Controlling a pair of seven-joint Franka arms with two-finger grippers.
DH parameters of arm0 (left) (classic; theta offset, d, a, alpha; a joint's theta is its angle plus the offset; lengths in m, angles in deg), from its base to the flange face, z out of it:
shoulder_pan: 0 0.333 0 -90
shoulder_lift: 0 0 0 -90
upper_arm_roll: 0 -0.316 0.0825 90
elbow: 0 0 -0.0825 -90
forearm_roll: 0 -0.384 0 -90
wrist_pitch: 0 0 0.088 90
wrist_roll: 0 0.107 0 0
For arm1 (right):
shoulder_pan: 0 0.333 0 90
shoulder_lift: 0 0 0 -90
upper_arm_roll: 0 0.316 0.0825 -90
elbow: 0 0 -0.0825 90
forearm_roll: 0 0.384 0 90
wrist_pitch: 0 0 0.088 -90
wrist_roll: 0 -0.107 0 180
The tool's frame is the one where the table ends.
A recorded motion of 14 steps. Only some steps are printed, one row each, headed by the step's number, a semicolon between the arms.
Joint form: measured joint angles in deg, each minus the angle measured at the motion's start. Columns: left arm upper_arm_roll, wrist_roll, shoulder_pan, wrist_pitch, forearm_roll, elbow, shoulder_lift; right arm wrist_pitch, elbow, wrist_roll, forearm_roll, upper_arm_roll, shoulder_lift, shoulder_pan.
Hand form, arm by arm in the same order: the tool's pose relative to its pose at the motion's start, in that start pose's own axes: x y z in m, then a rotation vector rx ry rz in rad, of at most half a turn. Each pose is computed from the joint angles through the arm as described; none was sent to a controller.
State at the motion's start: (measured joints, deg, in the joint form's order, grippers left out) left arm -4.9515 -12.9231 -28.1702 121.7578 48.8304 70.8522 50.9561; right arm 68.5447 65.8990 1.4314 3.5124 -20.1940 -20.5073 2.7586
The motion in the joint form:
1: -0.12 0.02 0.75 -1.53 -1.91 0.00 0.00; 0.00 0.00 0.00 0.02 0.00 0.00 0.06
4: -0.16 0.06 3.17 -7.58 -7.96 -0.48 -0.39; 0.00 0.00 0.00 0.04 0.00 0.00 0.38
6: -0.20 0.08 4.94 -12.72 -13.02 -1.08 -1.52; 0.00 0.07 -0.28 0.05 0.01 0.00 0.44
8: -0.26 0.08 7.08 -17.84 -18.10 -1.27 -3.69; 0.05 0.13 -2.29 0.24 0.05 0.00 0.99
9: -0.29 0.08 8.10 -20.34 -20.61 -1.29 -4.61; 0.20 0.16 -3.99 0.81 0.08 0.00 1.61
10: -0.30 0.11 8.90 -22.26 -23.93 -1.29 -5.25; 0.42 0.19 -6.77 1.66 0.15 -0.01 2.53
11: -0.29 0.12 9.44 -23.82 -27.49 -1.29 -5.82; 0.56 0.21 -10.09 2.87 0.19 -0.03 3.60
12: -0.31 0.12 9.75 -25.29 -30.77 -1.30 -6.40; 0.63 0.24 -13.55 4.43 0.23 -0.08 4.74
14: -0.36 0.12 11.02 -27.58 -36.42 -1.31 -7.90; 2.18 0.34 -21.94 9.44 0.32 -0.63 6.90
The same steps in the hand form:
1: 0.0040 -0.0086 -0.0042 0.0314 -0.0109 0.0062; 0.0000 -0.0007 0.0000 0.0000 0.0001 -0.0011
4: 0.0117 -0.0300 -0.0216 0.1276 -0.0619 0.0287; -0.0002 -0.0041 -0.0002 -0.0013 0.0004 -0.0066
6: 0.0142 -0.0404 -0.0445 0.2050 -0.0961 0.0514; -0.0001 -0.0049 0.0003 -0.0013 -0.0008 -0.0029
8: 0.0158 -0.0506 -0.0797 0.2796 -0.1172 0.0642; -0.0002 -0.0115 0.0005 -0.0010 -0.0004 0.0212
9: 0.0162 -0.0578 -0.0952 0.3196 -0.1297 0.0652; -0.0004 -0.0197 0.0003 0.0053 0.0021 0.0364
10: 0.0172 -0.0663 -0.1073 0.3739 -0.1351 0.0705; -0.0008 -0.0320 0.0000 0.0147 0.0052 0.0630
11: 0.0176 -0.0733 -0.1175 0.4328 -0.1362 0.0787; -0.0017 -0.0466 -0.0002 0.0293 0.0057 0.0948
12: 0.0168 -0.0780 -0.1266 0.4884 -0.1374 0.0871; -0.0031 -0.0627 0.0000 0.0488 0.0023 0.1258
14: 0.0185 -0.0891 -0.1539 0.5770 -0.1228 0.0895; -0.0018 -0.0991 0.0023 0.1196 -0.0015 0.2058

